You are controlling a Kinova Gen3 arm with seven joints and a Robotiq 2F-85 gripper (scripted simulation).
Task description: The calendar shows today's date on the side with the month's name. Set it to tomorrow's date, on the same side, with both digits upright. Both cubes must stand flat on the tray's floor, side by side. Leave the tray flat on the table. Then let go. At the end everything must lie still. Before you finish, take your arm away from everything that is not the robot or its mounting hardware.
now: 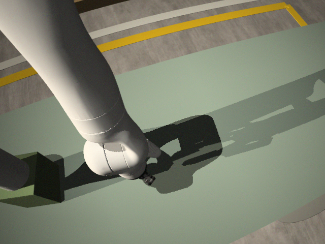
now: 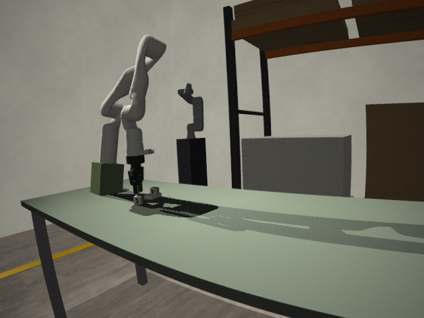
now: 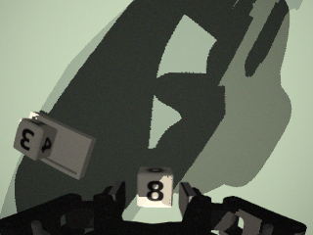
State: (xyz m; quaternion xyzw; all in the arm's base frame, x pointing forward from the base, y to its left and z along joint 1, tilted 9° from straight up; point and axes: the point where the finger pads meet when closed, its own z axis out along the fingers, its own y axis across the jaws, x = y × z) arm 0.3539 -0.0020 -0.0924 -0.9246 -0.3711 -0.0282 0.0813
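Right now the white cube is 4 cm below my hand. From my hand the other things lie so: white tray 5 cm behind, 10 cm to the left, 5 cm below.
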